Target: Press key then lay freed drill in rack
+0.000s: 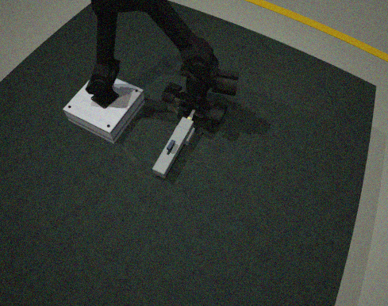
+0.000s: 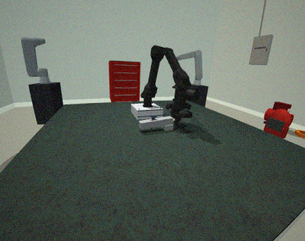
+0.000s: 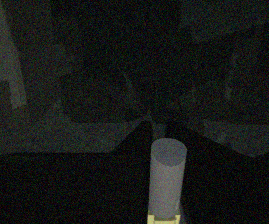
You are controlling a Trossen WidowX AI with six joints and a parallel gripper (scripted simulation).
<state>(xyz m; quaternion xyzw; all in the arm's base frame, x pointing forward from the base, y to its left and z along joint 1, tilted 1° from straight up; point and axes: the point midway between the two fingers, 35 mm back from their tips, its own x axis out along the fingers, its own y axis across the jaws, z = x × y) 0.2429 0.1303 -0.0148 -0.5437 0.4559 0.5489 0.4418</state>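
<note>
Now: the drill 1 cm ahead of my gripper tip, 5 cm to the right of it and 3 cm above it. Round my gripper tip: grey housing: 2 cm ahead, 12 cm to the right, 2 cm above; key: 3 cm ahead, 14 cm to the right, 3 cm above; rack: 8 cm behind, 3 cm to the left.
</note>
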